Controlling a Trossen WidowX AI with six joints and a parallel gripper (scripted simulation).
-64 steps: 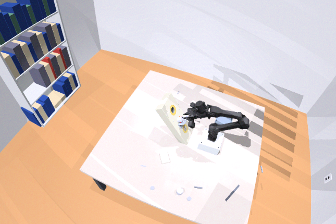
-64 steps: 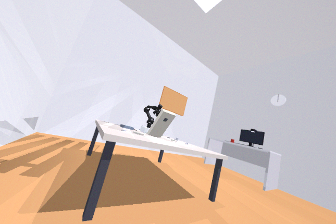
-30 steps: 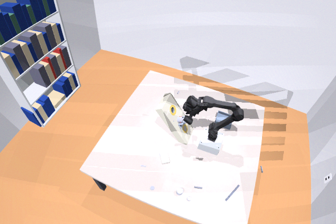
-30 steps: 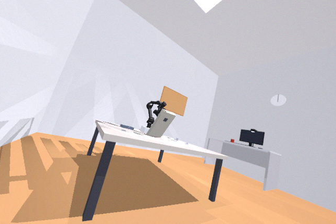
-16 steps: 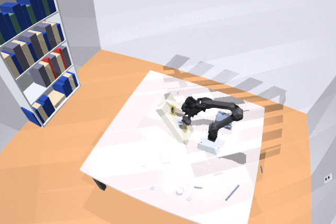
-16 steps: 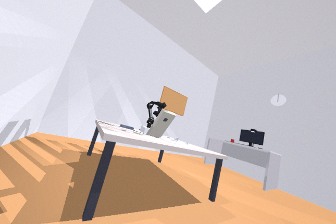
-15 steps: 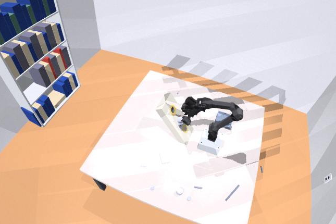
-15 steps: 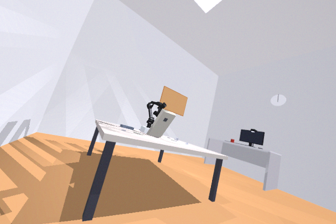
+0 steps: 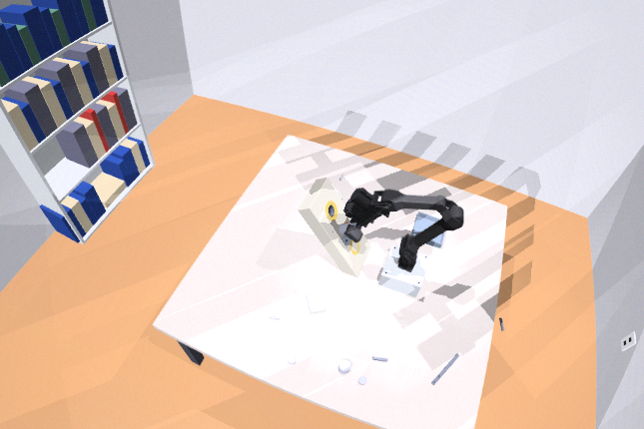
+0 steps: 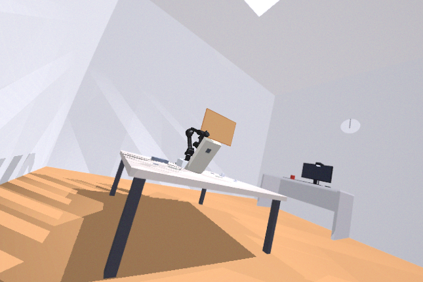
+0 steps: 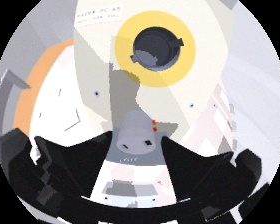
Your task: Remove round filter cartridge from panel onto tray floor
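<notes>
Now: the service panel 4 cm ahead of my gripper tip and 2 cm below it. From my gripper tip the other things lie so: round filter cartridge: right at my gripper tip; then blue-grey tray: 29 cm behind, 33 cm to the right, 18 cm below.
</notes>
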